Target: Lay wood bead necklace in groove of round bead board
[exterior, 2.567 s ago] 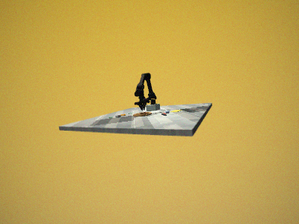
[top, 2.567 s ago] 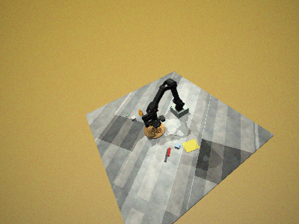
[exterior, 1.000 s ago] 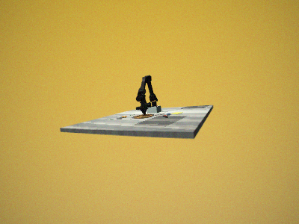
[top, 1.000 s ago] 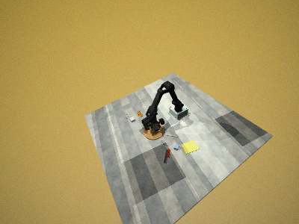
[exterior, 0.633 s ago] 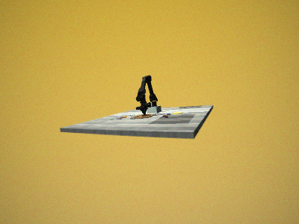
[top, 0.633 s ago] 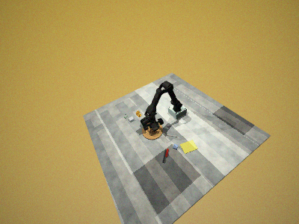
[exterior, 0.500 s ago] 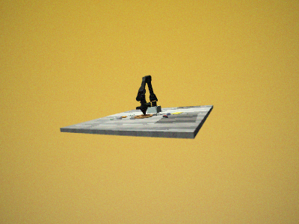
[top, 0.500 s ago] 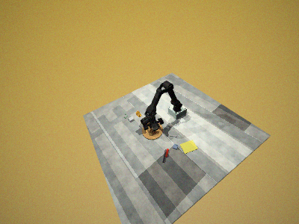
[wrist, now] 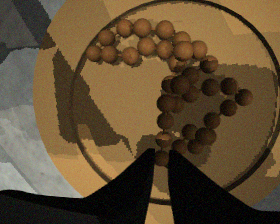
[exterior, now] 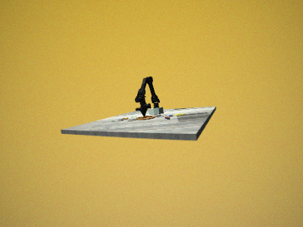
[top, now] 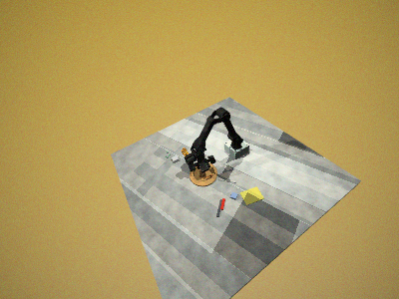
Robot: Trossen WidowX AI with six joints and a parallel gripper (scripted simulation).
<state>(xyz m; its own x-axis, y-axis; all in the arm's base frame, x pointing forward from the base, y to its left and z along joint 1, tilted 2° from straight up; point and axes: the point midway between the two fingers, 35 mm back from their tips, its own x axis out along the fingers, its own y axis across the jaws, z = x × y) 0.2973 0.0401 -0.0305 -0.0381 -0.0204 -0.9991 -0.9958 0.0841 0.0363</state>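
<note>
Now: gripper tip 10 mm short of the round bead board, 20 mm to the right of it and 10 mm above it. Also, from my gripper tip: thin grey stick (110 mm behind, 150 mm to the left, 20 mm below); small blue block (90 mm behind, 270 mm to the left, 10 mm below); grey piece (150 mm ahead, 210 mm to the right, 10 mm below).
</note>
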